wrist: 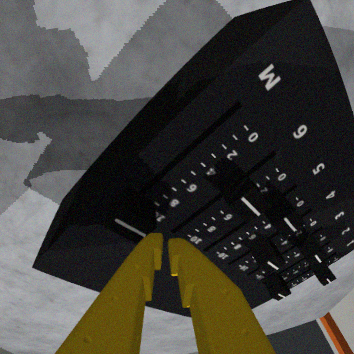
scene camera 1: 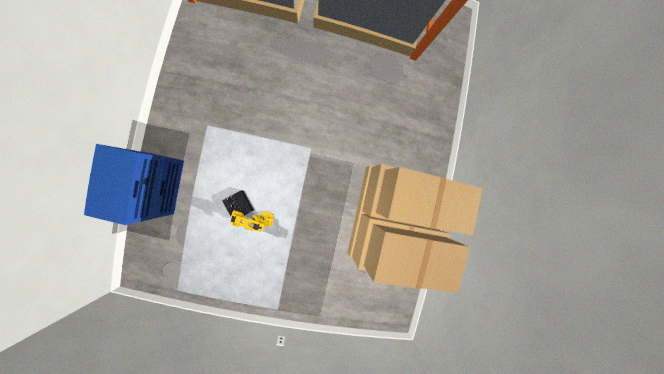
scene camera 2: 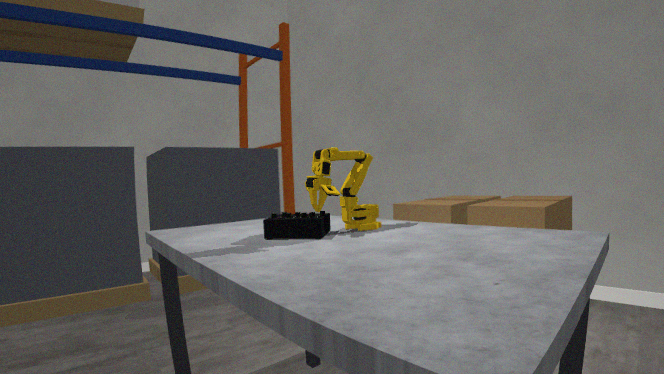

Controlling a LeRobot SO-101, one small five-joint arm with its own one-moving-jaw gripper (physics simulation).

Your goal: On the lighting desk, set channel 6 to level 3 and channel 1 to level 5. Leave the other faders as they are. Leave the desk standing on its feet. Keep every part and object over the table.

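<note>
The black lighting desk stands level on the table. In the wrist view the M fader is near its 10 end. The channel 6 fader sits beside the upper part of the scale, about between marks 2 and 4; its exact level is hard to read. The channel 5 fader and channel 4 fader lie farther right. The channel 1 fader is small, its level unreadable. My gripper is shut and empty, its tips over the desk's 10-end side between the M and channel 6 faders.
The desk stands on the grey table beside the yellow arm's base. Off the table are a blue cabinet, cardboard boxes, dark boxes and an orange rack post.
</note>
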